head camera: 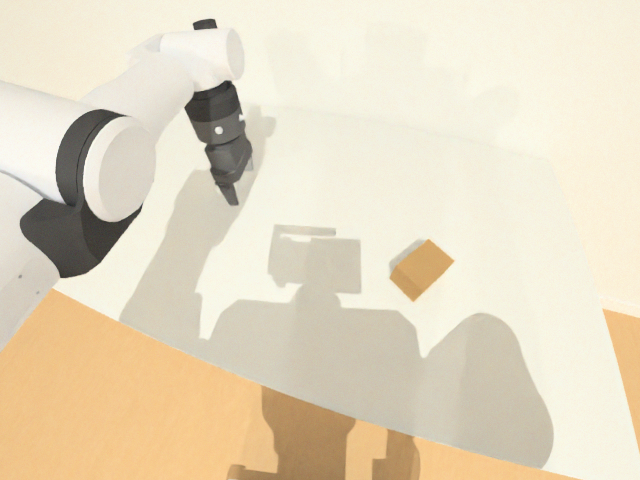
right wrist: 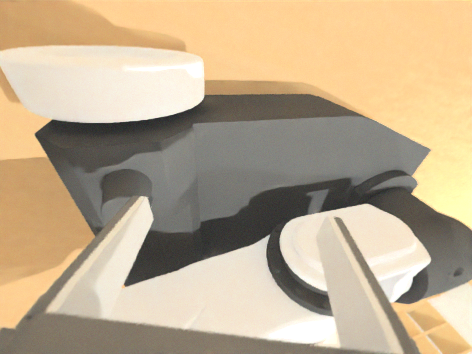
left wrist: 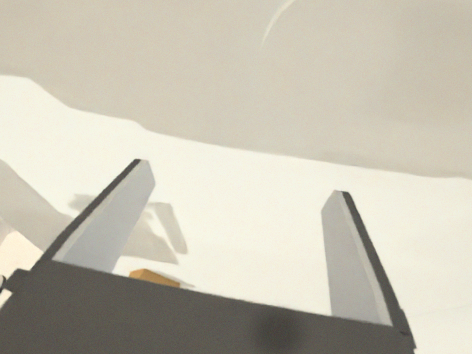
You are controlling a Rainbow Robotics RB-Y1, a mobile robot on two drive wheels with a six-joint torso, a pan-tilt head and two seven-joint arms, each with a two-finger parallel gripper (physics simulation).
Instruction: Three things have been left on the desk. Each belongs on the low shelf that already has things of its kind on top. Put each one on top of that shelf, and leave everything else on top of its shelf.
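Places are measured from the robot's base along level axes (x back, y right, z up), in centimetres.
Pixels of known places: left gripper, between the fingertips: point(head camera: 242, 186) point(left wrist: 237, 186); right gripper, between the fingertips: point(right wrist: 234, 217).
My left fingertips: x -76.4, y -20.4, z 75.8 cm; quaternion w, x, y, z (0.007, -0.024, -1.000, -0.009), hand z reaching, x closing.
Behind a point stands the place of what it marks.
An orange-brown block point(head camera: 423, 268) @(x -58.0, y 16.0, z 77.0 cm) point(left wrist: 154, 279) @(x -60.2, y 13.4, z 73.2 cm) lies on the white desk point(head camera: 496, 206) @(x -78.8, y 39.4, z 72.1 cm), right of the middle in the head camera. In the left wrist view part of it shows at the bottom, behind the gripper's dark body. My left gripper point(head camera: 235, 200) point(left wrist: 237, 186) @(x -76.4, y -20.4, z 75.8 cm) is open and empty, above the desk, left of and farther back than the block in the head camera. My right gripper point(right wrist: 234, 217) @(x 8.3, y 22.9, z 32.3 cm) is open and empty, with parts of the robot's own body beyond its fingers. The other two things and the low shelves do not show.
A pale wall point(head camera: 578, 72) @(x -103.8, y 57.8, z 95.3 cm) stands along the desk's far side. The wooden floor point(head camera: 129, 392) @(x -30.0, y -81.2, z 0.0 cm) point(right wrist: 350, 45) @(x 41.7, y 30.9, z 0.0 cm) lies beyond the near edge of the desk. Shadows of the robot fall across the desk. The robot's dark base point(right wrist: 280, 145) @(x 20.0, y 18.7, z 16.9 cm) shows in the right wrist view.
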